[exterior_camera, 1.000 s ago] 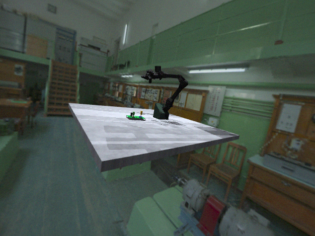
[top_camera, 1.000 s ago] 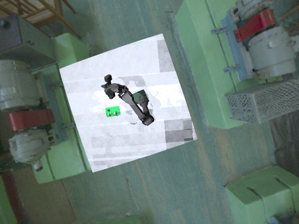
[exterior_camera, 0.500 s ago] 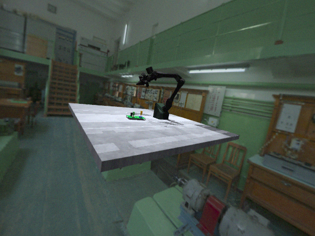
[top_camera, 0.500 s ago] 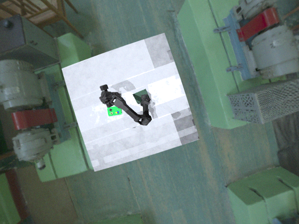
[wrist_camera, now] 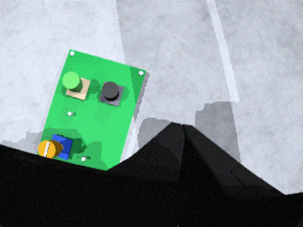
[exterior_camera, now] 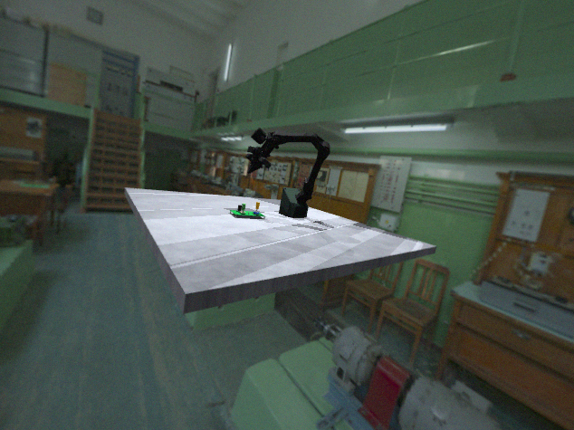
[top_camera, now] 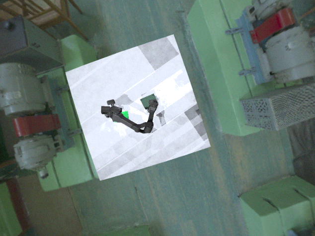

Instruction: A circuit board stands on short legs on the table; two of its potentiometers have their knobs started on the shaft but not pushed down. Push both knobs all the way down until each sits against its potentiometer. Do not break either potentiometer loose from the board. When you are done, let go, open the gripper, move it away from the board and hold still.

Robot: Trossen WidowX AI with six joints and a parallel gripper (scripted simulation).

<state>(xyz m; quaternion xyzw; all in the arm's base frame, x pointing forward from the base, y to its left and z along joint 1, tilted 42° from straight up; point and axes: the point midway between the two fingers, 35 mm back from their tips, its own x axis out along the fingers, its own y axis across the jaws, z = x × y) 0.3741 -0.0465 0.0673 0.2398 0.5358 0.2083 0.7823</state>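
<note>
My gripper tip is 3 cm short of the green knob, 9 cm to the right of it and 17 cm above it.
</note>
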